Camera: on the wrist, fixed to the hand. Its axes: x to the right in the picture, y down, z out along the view.
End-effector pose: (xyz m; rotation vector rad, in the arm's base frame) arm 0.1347 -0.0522 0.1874 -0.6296 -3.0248 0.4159
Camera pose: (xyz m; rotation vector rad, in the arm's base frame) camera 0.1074 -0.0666 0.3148 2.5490 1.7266 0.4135
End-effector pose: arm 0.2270 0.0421 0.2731 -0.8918 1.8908 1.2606
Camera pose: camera 0.2467 -0.0874 0.2679 -0.3626 -1.8166 -1.8681
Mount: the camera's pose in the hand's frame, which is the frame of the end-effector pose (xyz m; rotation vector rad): 0.0155 -0.0569 -0.1171 -0.4852 0.2520 1.5326
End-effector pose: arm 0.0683 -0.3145 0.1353 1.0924 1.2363 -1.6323
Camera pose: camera 0.0298 -0.1902 0.1193 1.3462 0.4904 -0.0337
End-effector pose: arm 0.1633 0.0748 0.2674 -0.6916 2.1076 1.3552
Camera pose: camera 0.1713 -0.0559 0.2613 -0.6468 -1.6784 -1.7723
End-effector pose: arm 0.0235 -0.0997 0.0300 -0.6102 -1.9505 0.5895
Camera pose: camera 0.1132 -0.1159 0.1242 -2.3809 -1.0510 0.8286
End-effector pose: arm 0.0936 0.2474 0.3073 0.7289 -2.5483 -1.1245
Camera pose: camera 0.1495 0.1345 0.3434 -0.9953 -1.6288 -0.8153
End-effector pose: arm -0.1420 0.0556 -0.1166 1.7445 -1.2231 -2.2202
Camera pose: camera -0.0258 0.0239 -0.1685 0.4293 -1.1230 -1.1112
